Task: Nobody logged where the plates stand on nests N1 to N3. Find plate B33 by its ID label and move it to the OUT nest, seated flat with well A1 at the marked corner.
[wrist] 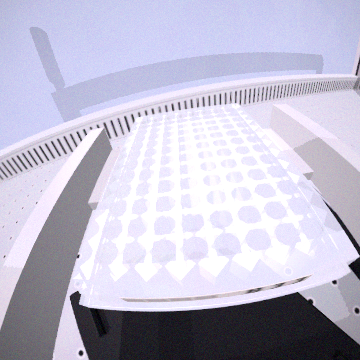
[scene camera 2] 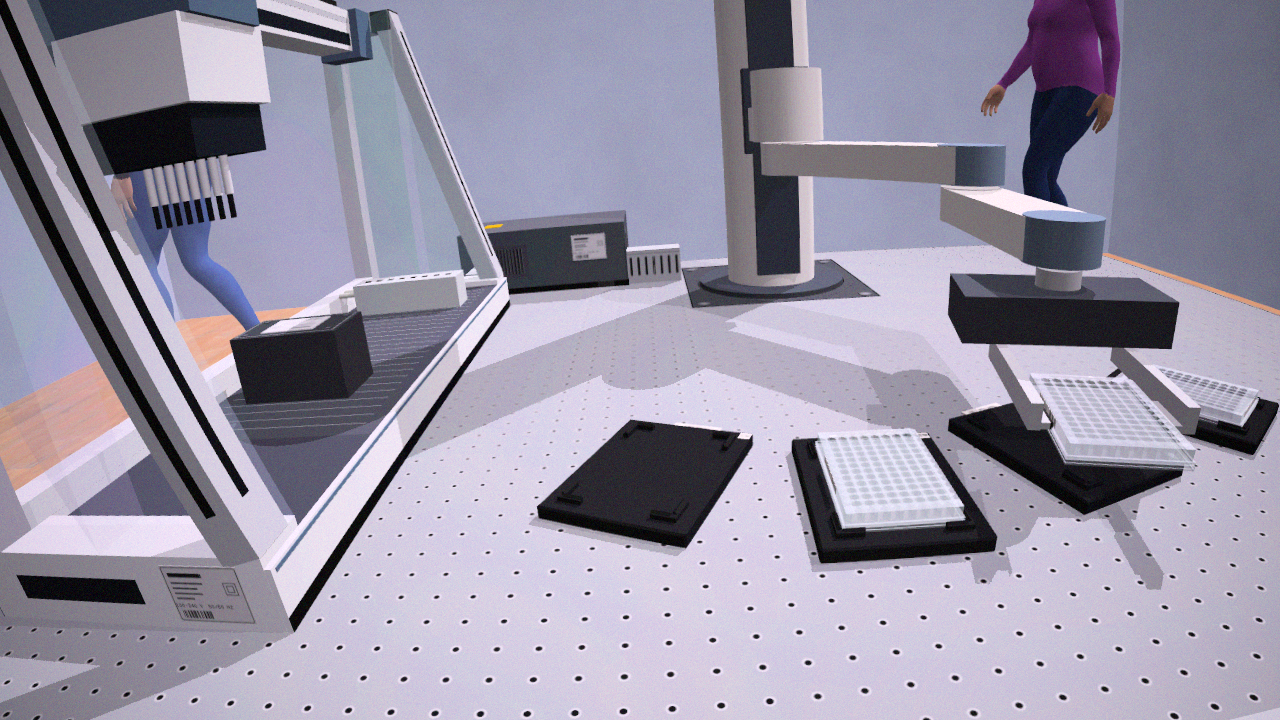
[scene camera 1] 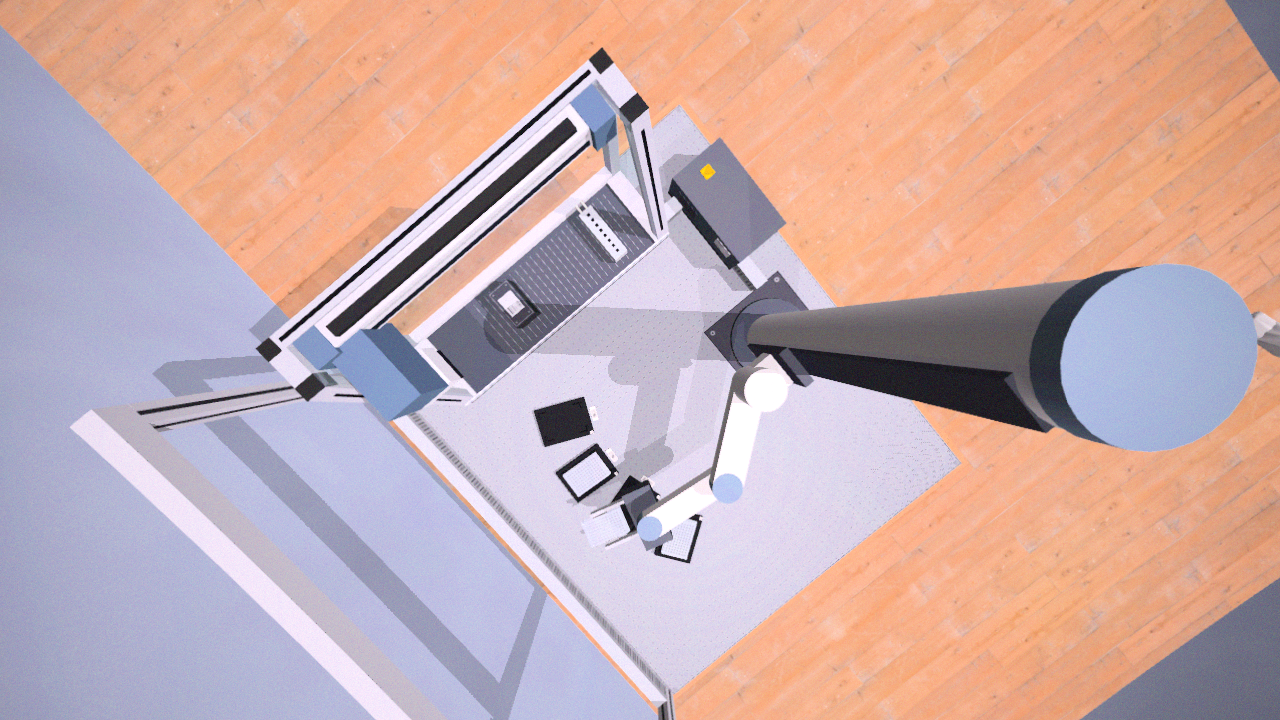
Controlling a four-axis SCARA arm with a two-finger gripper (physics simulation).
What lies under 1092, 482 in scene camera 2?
A black nest.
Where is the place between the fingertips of my gripper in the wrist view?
At 190, 127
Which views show my gripper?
The wrist view, scene camera 2 and scene camera 1: all of them.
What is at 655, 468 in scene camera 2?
A black nest.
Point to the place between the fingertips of my gripper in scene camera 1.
At 598, 531
